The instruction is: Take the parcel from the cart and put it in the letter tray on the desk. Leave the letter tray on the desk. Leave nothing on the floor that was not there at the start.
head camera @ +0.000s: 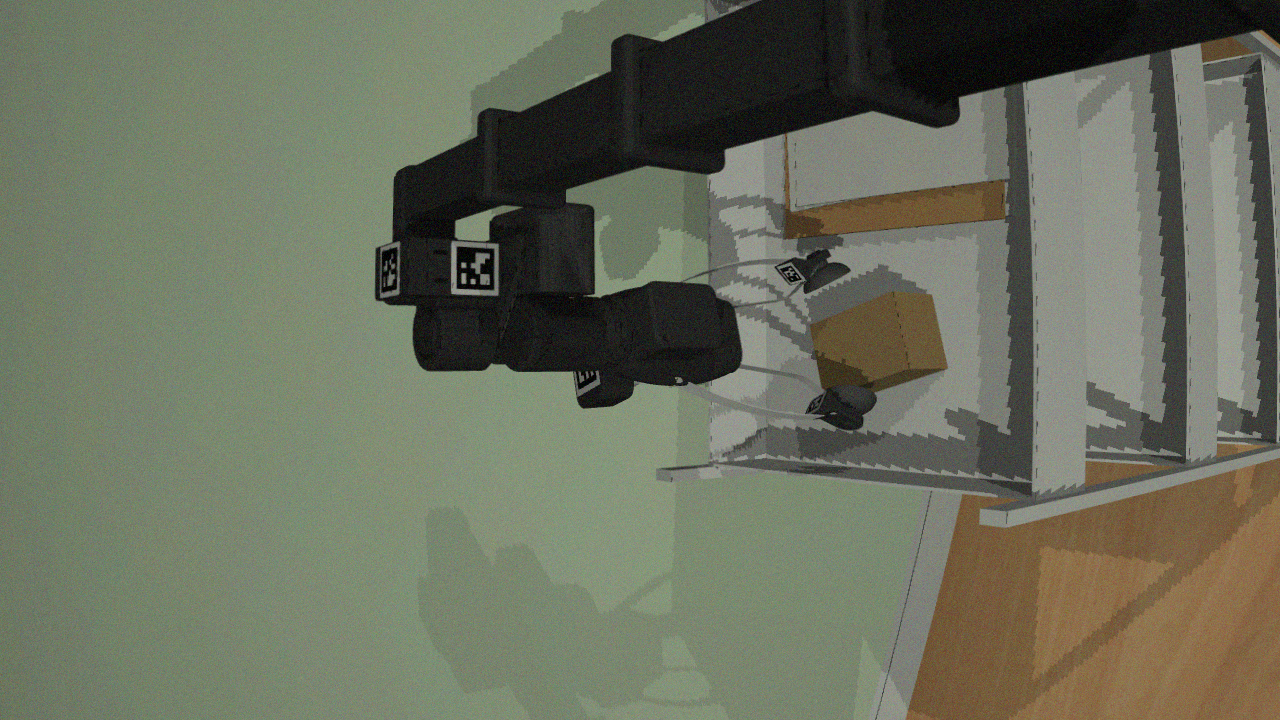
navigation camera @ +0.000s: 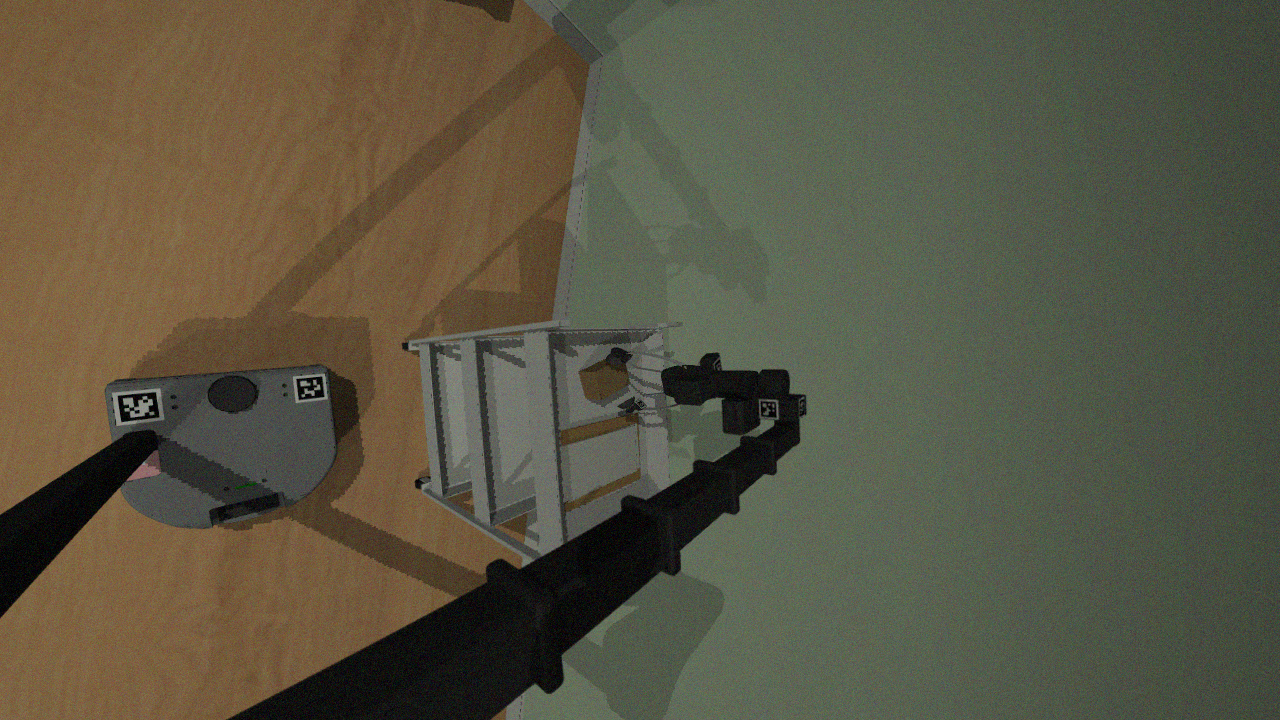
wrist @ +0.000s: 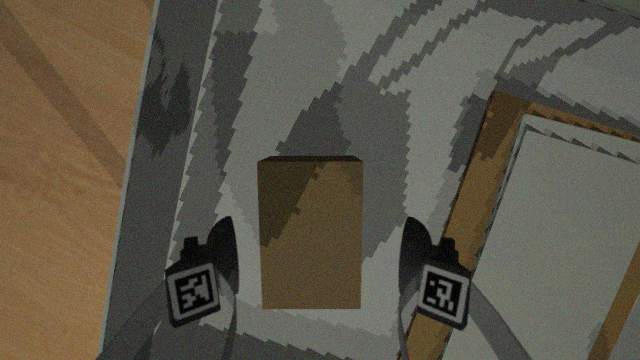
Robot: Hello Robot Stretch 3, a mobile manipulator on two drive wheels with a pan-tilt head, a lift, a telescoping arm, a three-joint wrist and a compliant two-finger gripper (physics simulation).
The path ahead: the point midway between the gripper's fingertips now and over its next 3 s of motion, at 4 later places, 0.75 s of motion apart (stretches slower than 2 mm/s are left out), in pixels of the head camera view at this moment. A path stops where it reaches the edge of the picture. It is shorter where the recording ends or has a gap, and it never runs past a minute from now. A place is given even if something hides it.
The gripper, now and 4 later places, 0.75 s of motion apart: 854,339; 886,335; 896,335; 896,334; 845,331
